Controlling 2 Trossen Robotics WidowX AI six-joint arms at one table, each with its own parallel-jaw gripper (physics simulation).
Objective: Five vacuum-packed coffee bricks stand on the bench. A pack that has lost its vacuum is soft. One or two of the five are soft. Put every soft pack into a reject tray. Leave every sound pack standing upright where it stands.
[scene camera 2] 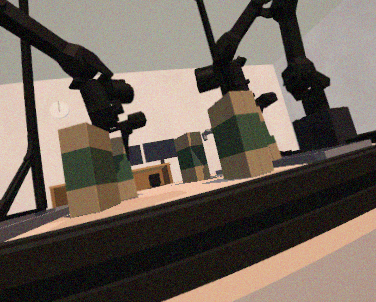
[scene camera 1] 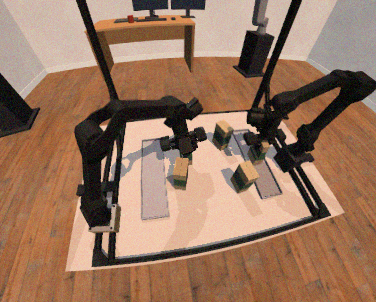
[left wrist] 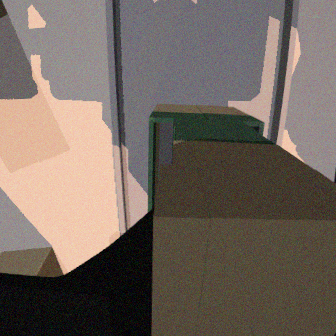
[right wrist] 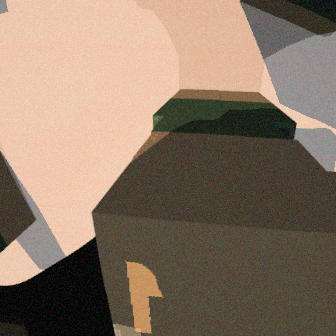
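Seen in the pictures: left gripper, between the fingertips: [scene camera 1: 258, 148]; right gripper, between the fingertips: [scene camera 2: 120, 163]; left arm's base, origin of its link: [scene camera 2: 318, 114] [scene camera 1: 296, 151]; right arm's base, origin of its link: [scene camera 1: 102, 217].
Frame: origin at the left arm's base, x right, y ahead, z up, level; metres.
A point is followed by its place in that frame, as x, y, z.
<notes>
My left gripper [scene camera 1: 262, 142] {0.082, 0.170, -0.015} is shut on a tan and green coffee pack [scene camera 1: 258, 152] {0.058, 0.192, -0.008} [left wrist: 240, 180] {0.118, 0.170, 0.033}, held upright over the right-hand tray [scene camera 1: 270, 186] {-0.087, 0.170, -0.099} [left wrist: 117, 75] {0.136, 0.206, -0.097}. My right gripper [scene camera 1: 185, 144] {0.175, 0.507, -0.016} is shut on another pack [scene camera 1: 188, 158] {0.138, 0.507, -0.035} [scene camera 2: 126, 176] {0.141, 0.501, -0.052} [right wrist: 215, 185] {0.142, 0.512, 0.029}, which is upright; a gap below it is not visible. A third pack [scene camera 1: 181, 174] {0.033, 0.569, 0.039} [scene camera 2: 85, 167] {0.027, 0.566, -0.032} stands in front of that one. A fourth [scene camera 1: 222, 134] {0.194, 0.320, 0.009} [scene camera 2: 191, 157] {0.182, 0.318, -0.034} stands farther back, and a fifth [scene camera 1: 244, 176] {-0.041, 0.341, 0.026} [scene camera 2: 239, 135] {-0.061, 0.340, -0.035} stands left of the right-hand tray. The left-hand tray [scene camera 1: 153, 197] {0.029, 0.697, -0.099} holds no pack.
A black frame [scene camera 1: 215, 251] {-0.236, 0.523, -0.082} [scene camera 2: 200, 237] {-0.234, 0.511, -0.093} edges the bench. The right arm reaches over the left-hand tray's far end. Parts of neighbouring packs show at the left wrist view's lower left and at the right wrist view's left edge and upper right. A desk [scene camera 1: 145, 25] stands behind.
</notes>
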